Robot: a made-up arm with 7 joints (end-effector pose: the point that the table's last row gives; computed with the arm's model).
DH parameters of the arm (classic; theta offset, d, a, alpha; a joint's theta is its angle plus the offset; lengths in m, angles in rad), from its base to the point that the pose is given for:
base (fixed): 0 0.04 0 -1.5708
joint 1: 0 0.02 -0.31 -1.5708
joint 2: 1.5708 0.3 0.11 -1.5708
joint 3: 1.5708 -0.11 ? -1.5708
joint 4: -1.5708 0.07 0 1.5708
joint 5: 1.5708 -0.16 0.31 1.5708
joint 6: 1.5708 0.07 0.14 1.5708
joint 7: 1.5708 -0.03 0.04 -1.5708
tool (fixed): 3.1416 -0.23 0 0
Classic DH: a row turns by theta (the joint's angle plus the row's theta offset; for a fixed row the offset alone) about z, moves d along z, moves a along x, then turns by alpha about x.
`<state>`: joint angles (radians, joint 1 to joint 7).
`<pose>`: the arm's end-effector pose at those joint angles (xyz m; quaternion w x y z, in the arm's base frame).
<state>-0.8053 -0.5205 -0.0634 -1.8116 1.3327 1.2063 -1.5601</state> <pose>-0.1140 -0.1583 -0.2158 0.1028 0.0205 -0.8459 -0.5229</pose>
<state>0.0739 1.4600 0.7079 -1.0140 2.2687 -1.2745 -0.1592</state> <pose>-0.2154 -0.3570 0.3754 0.0417 0.1651 0.9274 0.3330</pose>
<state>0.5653 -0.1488 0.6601 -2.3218 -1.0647 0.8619 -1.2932</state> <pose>-0.4072 0.1450 -0.1937 0.3774 0.2137 0.7626 -0.4799</pose>
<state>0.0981 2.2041 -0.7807 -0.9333 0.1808 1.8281 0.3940</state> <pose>-0.2747 0.2632 -0.1030 0.1306 0.0843 -0.3253 0.9328</pose>
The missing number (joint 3, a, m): 0.08
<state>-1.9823 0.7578 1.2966 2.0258 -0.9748 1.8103 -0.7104</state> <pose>0.4532 -0.3216 0.0505 0.8850 -0.2958 -0.3475 0.0921</pose>
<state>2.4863 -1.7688 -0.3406 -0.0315 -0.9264 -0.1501 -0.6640</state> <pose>0.2045 -0.1446 0.5839 0.0272 0.9528 0.2422 -0.1812</pose>
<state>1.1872 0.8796 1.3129 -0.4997 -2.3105 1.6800 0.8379</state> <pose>-0.0860 0.0326 0.1019 0.1508 -0.3228 0.1245 0.9260</pose>
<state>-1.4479 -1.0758 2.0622 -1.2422 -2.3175 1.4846 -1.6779</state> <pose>0.3159 -0.1960 -0.1819 0.1252 0.1326 -0.9039 -0.3870</pose>
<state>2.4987 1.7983 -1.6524 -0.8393 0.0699 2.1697 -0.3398</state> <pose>0.4128 0.3160 0.6406 0.1204 0.9162 -0.3584 0.1331</pose>
